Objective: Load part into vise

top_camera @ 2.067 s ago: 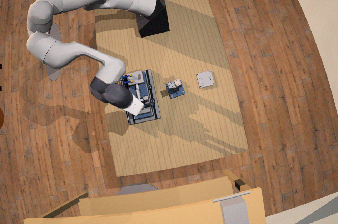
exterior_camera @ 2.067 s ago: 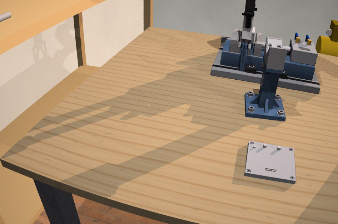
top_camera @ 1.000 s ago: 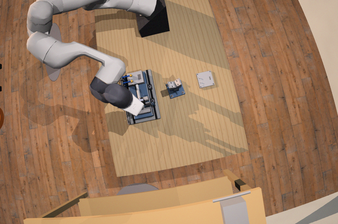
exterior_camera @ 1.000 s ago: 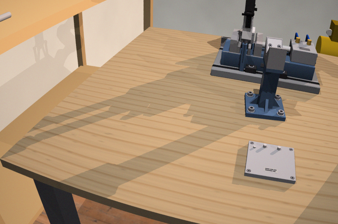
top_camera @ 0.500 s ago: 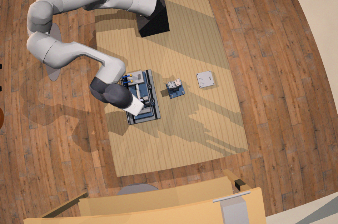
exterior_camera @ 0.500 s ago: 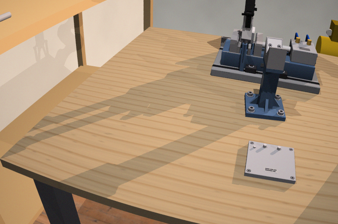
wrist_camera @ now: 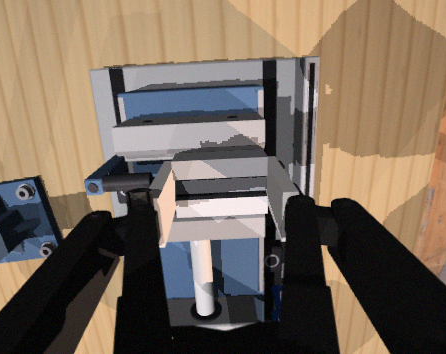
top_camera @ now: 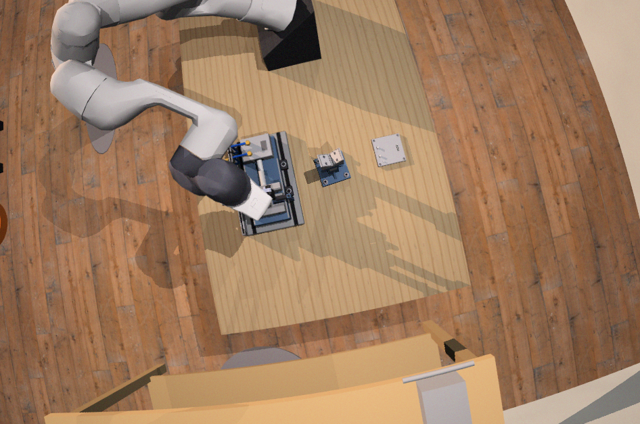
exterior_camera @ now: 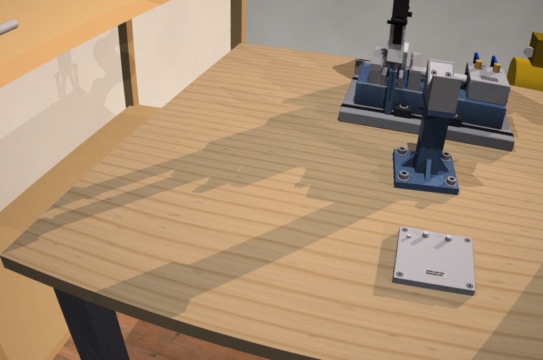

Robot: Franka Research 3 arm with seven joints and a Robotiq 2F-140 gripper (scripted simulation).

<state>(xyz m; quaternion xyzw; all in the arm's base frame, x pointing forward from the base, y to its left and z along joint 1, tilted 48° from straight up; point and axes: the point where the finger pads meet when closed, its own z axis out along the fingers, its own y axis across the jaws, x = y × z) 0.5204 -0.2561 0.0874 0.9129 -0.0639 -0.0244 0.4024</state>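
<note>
Right now the part is 2 cm below my hand. The rest, counted from my hand: work stop (7 cm to the left, 3 cm below); moving jaw (4 cm behind, 2 cm to the left, 5 cm below); fixed jaw (3 cm ahead, 2 cm to the left, 5 cm below).
</note>
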